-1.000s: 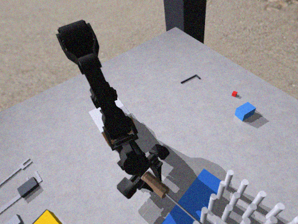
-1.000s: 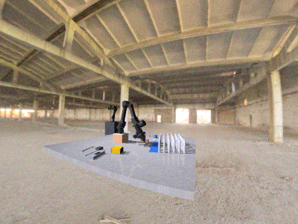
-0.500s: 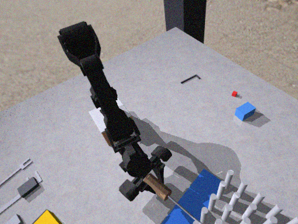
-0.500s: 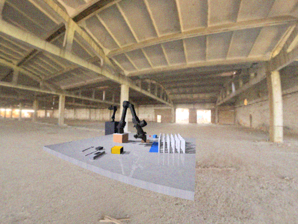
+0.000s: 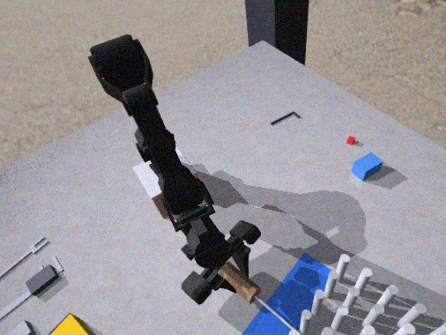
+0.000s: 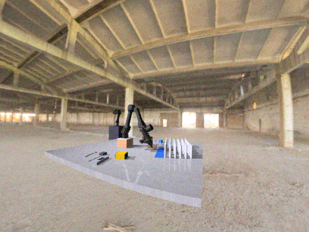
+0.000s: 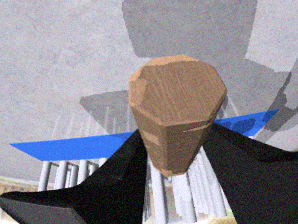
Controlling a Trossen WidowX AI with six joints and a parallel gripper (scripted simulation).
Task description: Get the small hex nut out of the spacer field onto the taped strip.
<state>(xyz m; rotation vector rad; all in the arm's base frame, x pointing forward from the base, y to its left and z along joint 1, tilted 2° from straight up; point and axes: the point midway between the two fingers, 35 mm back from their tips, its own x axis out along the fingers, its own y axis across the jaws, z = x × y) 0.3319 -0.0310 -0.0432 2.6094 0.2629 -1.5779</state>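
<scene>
Now: the blue taped strip 10 cm ahead of my gripper tip, 3 cm below it and 2 cm to the right of it. From my gripper tip the other things lie so: yellow block 35 cm to the right, 14 cm behind, 1 cm below; blue block 45 cm to the left, 3 cm behind, 1 cm below; hook tool 10 cm ahead, 2 cm to the left.
</scene>
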